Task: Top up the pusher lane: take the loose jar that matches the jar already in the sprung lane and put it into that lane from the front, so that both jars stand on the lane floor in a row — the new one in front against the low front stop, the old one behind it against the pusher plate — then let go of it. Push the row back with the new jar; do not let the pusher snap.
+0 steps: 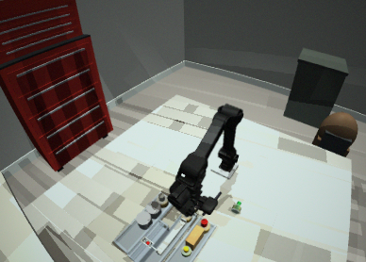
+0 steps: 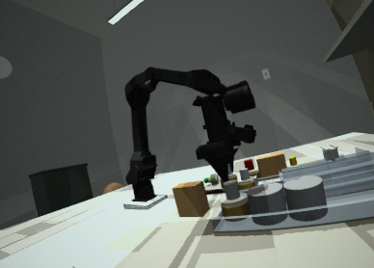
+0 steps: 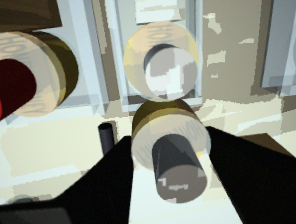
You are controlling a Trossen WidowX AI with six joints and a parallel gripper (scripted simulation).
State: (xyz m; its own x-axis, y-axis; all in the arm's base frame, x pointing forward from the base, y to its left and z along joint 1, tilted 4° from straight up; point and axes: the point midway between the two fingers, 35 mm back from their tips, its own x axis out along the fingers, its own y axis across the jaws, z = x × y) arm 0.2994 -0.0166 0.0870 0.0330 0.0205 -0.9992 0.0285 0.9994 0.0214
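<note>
The black rod is 8 cm behind my gripper tip, 5 cm to the left of it and 4 cm below it. Round my gripper tip: green jar 16 cm to the left, 11 cm behind, 3 cm below; then grey rack 19 cm ahead, 3 cm to the right, 3 cm below; then brown box 8 cm to the right, 7 cm behind, 1 cm below.
</note>
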